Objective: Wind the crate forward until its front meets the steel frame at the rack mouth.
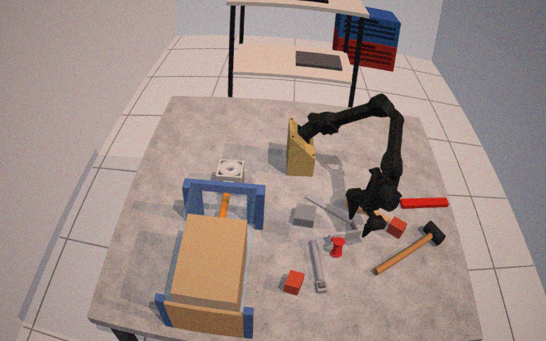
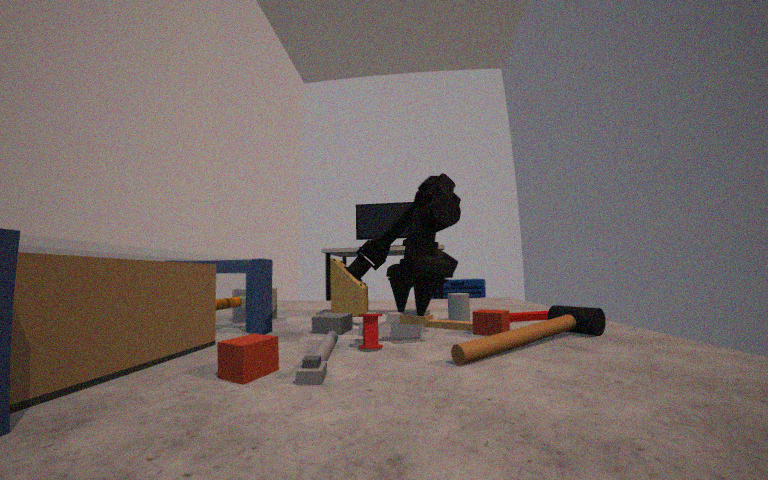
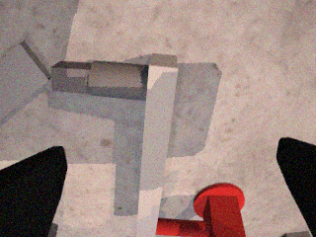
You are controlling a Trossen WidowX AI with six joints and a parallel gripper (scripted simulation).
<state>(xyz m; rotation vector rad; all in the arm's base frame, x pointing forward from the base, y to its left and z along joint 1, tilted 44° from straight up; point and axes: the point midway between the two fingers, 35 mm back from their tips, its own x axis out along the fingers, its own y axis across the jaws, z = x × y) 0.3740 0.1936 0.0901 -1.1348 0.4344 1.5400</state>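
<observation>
My gripper tip is 40 mm to the left of the grey crank arm, 30 mm above it and 20 mm short of it. Round my gripper tip: red knob (70 mm to the right, 60 mm ahead, 20 mm below); thin grey bar (130 mm behind, 80 mm to the right, 40 mm below); grey block (170 mm to the right, 70 mm behind, 30 mm below).
</observation>
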